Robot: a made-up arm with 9 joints. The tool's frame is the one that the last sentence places. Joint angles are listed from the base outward.
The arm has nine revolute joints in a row. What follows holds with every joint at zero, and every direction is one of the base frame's. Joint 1 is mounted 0.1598 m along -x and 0.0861 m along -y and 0.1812 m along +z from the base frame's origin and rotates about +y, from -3.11 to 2.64 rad. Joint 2 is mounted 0.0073 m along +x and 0.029 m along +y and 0.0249 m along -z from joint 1 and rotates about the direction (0.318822, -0.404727, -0.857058), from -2.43 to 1.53 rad. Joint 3 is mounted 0.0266 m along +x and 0.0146 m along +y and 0.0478 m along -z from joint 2 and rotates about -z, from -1.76 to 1.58 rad. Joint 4 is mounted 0.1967 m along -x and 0.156 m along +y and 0.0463 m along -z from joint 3 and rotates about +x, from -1.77 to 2.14 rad. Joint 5 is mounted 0.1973 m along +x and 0.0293 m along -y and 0.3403 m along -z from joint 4 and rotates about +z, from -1.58 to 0.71 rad. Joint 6 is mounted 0.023 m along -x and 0.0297 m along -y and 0.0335 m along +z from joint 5 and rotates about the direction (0.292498, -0.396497, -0.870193), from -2.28 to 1.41 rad. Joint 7 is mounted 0.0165 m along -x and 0.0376 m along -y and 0.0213 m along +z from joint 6 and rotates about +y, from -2.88 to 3.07 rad. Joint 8 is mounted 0.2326 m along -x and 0.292 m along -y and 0.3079 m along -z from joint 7 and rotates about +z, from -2.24 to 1.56 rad. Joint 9 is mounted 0.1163 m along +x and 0.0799 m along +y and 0.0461 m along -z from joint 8 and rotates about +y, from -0.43 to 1.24 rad. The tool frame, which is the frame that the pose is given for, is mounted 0.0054 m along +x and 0.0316 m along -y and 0.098 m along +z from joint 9; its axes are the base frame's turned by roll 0.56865, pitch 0.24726 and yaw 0.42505 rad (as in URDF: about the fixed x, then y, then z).
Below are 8 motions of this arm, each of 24 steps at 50 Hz.
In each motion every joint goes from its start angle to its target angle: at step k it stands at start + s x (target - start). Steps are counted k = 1, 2, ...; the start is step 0. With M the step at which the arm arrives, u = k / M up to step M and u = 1 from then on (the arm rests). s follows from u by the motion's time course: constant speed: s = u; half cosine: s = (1 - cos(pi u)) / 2; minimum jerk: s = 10 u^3 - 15 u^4 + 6 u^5.
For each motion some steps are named. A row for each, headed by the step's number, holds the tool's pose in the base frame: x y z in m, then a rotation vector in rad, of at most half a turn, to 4 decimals.
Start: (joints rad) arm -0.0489 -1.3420 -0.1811 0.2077 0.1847 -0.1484 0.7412 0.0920 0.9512
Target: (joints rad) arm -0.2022 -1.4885 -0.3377 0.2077 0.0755 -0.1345 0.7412 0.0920 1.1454
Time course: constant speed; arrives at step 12
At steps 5, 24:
5: -0.0944 -0.5845 -0.2401 -1.4828 2.6015 0.2752
24: -0.0324 -0.6123 -0.2097 -1.6849 2.5505 0.0545

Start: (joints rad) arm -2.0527 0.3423 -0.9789 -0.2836 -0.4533 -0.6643 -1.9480 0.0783 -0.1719
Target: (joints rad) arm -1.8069 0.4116 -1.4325 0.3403 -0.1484 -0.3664 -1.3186 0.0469 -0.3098
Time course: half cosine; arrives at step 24
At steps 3, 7, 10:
3: -0.0523 -0.0193 0.7178 1.4190 1.8241 -1.0836
7: 0.0213 0.0175 0.7262 1.3363 1.8557 -1.2579
10: 0.1070 0.0599 0.7200 1.2397 1.8791 -1.4579

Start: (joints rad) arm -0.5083 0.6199 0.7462 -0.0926 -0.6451 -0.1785 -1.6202 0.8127 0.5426
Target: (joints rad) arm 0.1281 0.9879 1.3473 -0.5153 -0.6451 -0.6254 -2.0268 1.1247 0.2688
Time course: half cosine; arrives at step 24
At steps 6, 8, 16, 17, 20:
6: 0.0605 -0.1523 -0.3124 -0.2745 -0.2181 -1.0662
8: 0.0076 -0.1487 -0.3248 -0.3524 -0.0845 -1.0636
16: -0.2415 -0.0916 -0.3200 -0.5960 0.5697 -0.9184
17: -0.2659 -0.0820 -0.3133 -0.6072 0.6383 -0.8928
20: -0.3202 -0.0571 -0.2930 -0.6210 0.7957 -0.8278

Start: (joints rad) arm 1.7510 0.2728 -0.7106 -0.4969 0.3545 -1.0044 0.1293 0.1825 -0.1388
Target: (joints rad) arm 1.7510 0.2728 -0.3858 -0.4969 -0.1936 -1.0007 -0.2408 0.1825 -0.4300
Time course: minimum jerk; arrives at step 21
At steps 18, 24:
18: -0.5328 -0.4552 0.1092 1.0645 1.9759 1.1662
24: -0.5345 -0.4563 0.1163 1.0583 1.9630 1.1476

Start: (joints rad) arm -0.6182 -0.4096 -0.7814 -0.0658 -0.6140 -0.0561 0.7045 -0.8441 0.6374
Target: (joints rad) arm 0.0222 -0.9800 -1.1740 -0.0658 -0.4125 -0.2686 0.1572 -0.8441 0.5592
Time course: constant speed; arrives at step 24
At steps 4, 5, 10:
4: 0.0469 -0.6177 -0.2136 0.1178 0.8946 -0.3729
5: 0.0597 -0.6165 -0.2092 0.0716 0.9183 -0.3328
10: 0.1227 -0.5883 -0.2127 -0.1324 1.0491 -0.1031

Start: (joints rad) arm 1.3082 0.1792 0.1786 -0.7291 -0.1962 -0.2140 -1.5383 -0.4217 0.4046
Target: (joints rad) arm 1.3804 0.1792 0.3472 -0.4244 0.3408 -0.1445 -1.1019 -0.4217 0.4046
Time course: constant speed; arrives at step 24
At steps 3, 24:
3: -0.2928 -0.4858 0.0178 0.0913 0.7379 0.2503
24: -0.5403 -0.4479 -0.0858 0.4119 1.1296 -0.0618

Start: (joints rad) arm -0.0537 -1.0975 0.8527 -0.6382 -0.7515 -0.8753 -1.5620 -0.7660 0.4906
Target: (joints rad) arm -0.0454 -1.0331 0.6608 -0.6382 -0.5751 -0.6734 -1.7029 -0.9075 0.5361
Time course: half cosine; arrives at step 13
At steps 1, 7, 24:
1: 0.0742 -0.4996 0.1674 -0.1579 -0.1201 0.4165
7: 0.1268 -0.4652 0.1652 -0.0202 -0.1643 0.5451
24: 0.1654 -0.4350 0.1624 0.1030 -0.1922 0.6467

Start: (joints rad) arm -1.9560 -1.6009 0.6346 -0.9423 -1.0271 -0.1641 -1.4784 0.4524 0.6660
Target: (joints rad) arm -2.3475 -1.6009 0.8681 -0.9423 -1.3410 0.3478 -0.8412 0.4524 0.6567
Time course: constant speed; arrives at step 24
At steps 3, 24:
3: -0.3451 -0.3373 0.3373 -1.8093 -1.7211 -1.1017
24: -0.1924 -0.5536 0.1509 -0.5822 -2.5434 -1.5521

